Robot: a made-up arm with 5 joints.
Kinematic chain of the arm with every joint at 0, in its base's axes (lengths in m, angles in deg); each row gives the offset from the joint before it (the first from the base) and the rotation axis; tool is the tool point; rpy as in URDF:
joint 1: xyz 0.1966 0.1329 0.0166 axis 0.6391 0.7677 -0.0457
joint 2: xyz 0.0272 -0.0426 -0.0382 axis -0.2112 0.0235 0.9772
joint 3: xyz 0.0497 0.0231 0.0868 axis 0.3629 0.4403 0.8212
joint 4: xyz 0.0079 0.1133 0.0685 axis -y
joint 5: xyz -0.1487 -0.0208 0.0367 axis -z
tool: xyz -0.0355 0.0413 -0.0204 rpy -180 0 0
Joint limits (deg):
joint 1: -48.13..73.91
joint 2: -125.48..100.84
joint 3: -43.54..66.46
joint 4: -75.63..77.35
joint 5: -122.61..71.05
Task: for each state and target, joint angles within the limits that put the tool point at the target. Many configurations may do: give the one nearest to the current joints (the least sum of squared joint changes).
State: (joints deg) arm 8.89 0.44 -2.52 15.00 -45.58
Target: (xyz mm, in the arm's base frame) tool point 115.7 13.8 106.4
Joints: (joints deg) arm 26.04 42.43 27.05 28.32 -54.42
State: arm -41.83 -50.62 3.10 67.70 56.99
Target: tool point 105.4 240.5 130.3
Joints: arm -36.12 -48.75 39.86 18.06 53.12
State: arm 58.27 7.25 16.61 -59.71 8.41
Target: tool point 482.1 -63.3 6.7
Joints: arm 73.91 -18.85 57.56 -75.63 14.02
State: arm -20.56 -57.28 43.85 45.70 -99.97
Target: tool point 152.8 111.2 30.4
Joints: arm -23.23 -25.83 64.45 66.08 -109.73
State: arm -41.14 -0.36 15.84 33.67 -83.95
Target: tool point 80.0 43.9 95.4
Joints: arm -23.43 48.57 27.85 29.53 -65.11
